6 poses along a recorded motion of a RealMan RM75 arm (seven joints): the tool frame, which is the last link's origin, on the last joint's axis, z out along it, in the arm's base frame.
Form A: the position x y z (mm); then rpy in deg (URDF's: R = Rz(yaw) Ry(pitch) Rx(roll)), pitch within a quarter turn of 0, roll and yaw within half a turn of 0.
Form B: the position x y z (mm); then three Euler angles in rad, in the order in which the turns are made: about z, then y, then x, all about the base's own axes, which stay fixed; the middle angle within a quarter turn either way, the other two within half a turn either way. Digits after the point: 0 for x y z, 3 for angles.
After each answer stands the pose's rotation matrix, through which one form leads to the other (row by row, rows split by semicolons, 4 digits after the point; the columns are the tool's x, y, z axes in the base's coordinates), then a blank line. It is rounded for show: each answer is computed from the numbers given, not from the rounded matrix.
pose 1, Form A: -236 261 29 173.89 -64.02 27.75
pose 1, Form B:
-236 261 29 -0.773 0.998 -2.505
0.3877 0.3783 0.8406; 0.2040 -0.9245 0.3220; 0.8989 0.0466 -0.4356

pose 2, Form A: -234 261 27 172.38 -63.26 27.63
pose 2, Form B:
-234 261 27 -0.727 1.008 -2.560
0.3986 0.3547 0.8457; 0.2087 -0.9331 0.2930; 0.8931 0.0597 -0.4460

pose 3, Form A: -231 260 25 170.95 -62.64 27.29
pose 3, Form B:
-231 260 25 -0.678 1.019 -2.617
0.4084 0.3286 0.8516; 0.2107 -0.9417 0.2623; 0.8881 0.0723 -0.4539

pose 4, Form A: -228 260 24 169.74 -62.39 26.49
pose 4, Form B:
-228 260 24 -0.622 1.035 -2.675
0.4148 0.2976 0.8599; 0.2067 -0.9511 0.2295; 0.8861 0.0825 -0.4560

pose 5, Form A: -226 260 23 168.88 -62.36 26.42
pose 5, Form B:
-226 260 23 -0.599 1.044 -2.702
0.4155 0.2836 0.8643; 0.2064 -0.9548 0.2140; 0.8859 0.0895 -0.4552

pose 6, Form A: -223 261 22 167.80 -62.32 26.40
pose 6, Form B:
-223 261 22 -0.570 1.054 -2.735
0.4161 0.2670 0.8693; 0.2065 -0.9587 0.1956; 0.8856 0.0982 -0.4540

